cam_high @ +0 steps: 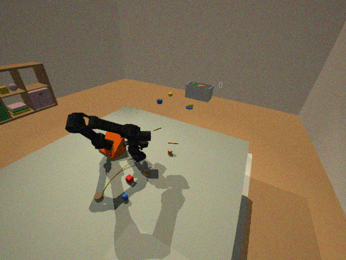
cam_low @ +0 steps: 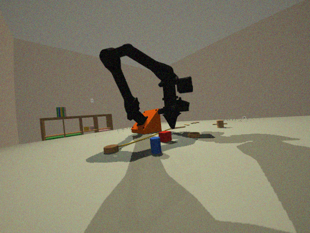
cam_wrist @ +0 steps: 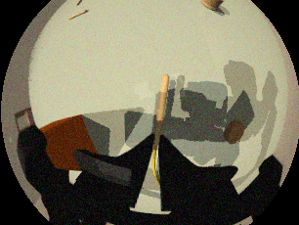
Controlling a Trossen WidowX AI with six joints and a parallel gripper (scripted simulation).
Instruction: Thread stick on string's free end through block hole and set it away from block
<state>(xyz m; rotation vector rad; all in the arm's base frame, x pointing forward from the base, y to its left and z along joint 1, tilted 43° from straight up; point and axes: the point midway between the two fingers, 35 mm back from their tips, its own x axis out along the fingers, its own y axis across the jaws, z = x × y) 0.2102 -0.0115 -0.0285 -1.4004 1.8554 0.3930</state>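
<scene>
The red block lies 60 mm ahead of my gripper tip and 130 mm to the right of it. Round my gripper tip: blue cylinder (120 mm ahead, 220 mm to the right); thin wooden stick (10 mm ahead, 10 mm to the left); small wooden cylinder (150 mm ahead, 180 mm to the left).
</scene>
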